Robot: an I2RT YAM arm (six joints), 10 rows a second.
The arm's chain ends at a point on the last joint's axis. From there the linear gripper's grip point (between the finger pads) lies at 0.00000 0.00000 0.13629 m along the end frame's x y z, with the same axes.
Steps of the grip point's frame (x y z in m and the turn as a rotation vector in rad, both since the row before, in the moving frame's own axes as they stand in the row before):
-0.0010, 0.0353, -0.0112, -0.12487, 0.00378, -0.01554
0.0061, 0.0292, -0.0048, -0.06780, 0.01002, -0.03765
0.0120, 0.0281, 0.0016, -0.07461, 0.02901, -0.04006
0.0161, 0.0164, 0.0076, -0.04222, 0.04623, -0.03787
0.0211, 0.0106, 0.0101, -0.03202, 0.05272, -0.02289
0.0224, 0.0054, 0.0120, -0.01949, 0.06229, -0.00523
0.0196, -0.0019, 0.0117, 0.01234, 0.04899, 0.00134
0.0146, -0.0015, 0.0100, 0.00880, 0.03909, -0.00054
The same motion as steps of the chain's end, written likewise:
-0.0016, 0.0183, -0.0101, -0.12487, 0.00378, -0.01554
0.0046, 0.0200, -0.0045, -0.06780, 0.01002, -0.03765
0.0078, 0.0180, 0.0020, -0.07461, 0.02901, -0.04006
0.0097, 0.0108, 0.0079, -0.04222, 0.04623, -0.03787
0.0139, 0.0063, 0.0104, -0.03202, 0.05272, -0.02289
0.0139, 0.0028, 0.0123, -0.01949, 0.06229, -0.00523
0.0129, -0.0002, 0.0119, 0.01234, 0.04899, 0.00134
0.0093, -0.0003, 0.0101, 0.00880, 0.03909, -0.00054

